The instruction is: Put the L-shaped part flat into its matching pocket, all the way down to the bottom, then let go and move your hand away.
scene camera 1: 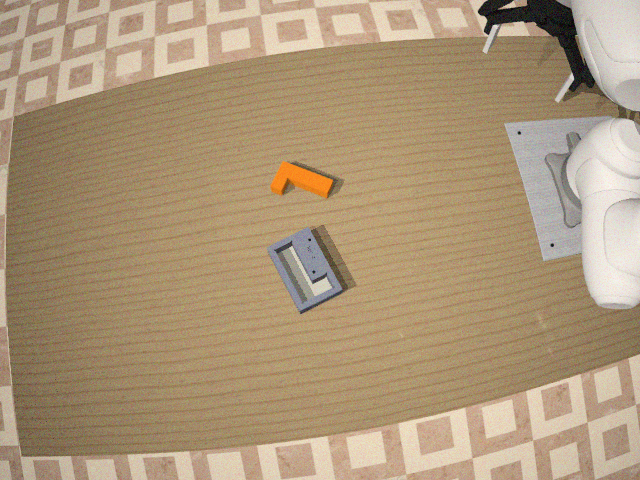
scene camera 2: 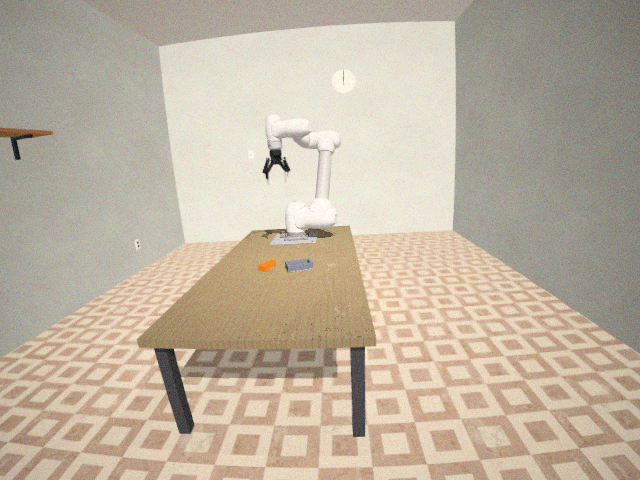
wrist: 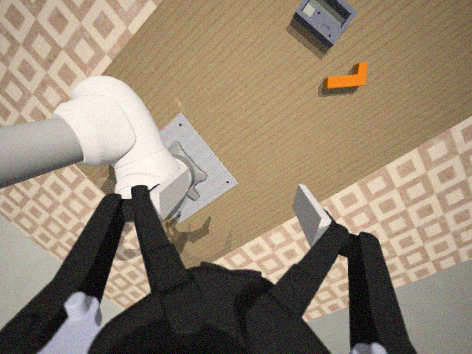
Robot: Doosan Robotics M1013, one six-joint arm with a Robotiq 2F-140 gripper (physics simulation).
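Frame: origin at the arm's base, x ahead, y left, z up, level; metres.
Where they show: gripper, between the fingertips: (scene camera 1: 524, 70) (scene camera 2: 277, 183) (wrist: 241, 187); arm's base, origin of its link: (scene camera 1: 585, 186) (scene camera 2: 297, 237).
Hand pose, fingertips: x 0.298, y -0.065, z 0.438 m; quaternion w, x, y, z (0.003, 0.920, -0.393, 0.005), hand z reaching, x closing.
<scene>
Things, the pixels of their top centre, and the offset from my fingertips. Level surfaces: height alone.
- orange L-shaped part, centre of its top: (scene camera 1: 301, 183) (wrist: 347, 75) (scene camera 2: 268, 263) dx +0.354, dy -0.038, dz -0.413 m
- blue-grey block with the L-shaped pocket, centre of its top: (scene camera 1: 304, 268) (wrist: 326, 11) (scene camera 2: 298, 261) dx +0.380, dy +0.137, dz -0.406 m
- table, height of its surface: dz -0.442 m
The orange L-shaped part (scene camera 1: 305, 179) (scene camera 2: 266, 266) (wrist: 346, 80) lies flat on the table. The blue-grey block with the L-shaped pocket (scene camera 1: 326, 264) (scene camera 2: 299, 266) (wrist: 327, 23) stands on the table beside the part, apart from it. Its pocket is empty and shows a pale bottom in scene camera 1. My gripper (scene camera 1: 524, 67) (scene camera 2: 277, 179) (wrist: 241, 187) is open and empty. It hangs high above the far end of the table, near the arm's base, well away from the part and the block.
The table (scene camera 1: 155, 335) (scene camera 2: 268, 310) (wrist: 280, 130) bears a metal base plate (scene camera 1: 532, 180) (scene camera 2: 279, 240) (wrist: 215, 170) under the white arm (scene camera 1: 610, 232) (scene camera 2: 323, 175) (wrist: 107, 120). A wall shelf (scene camera 2: 25, 132) is at the left in scene camera 2.
</scene>
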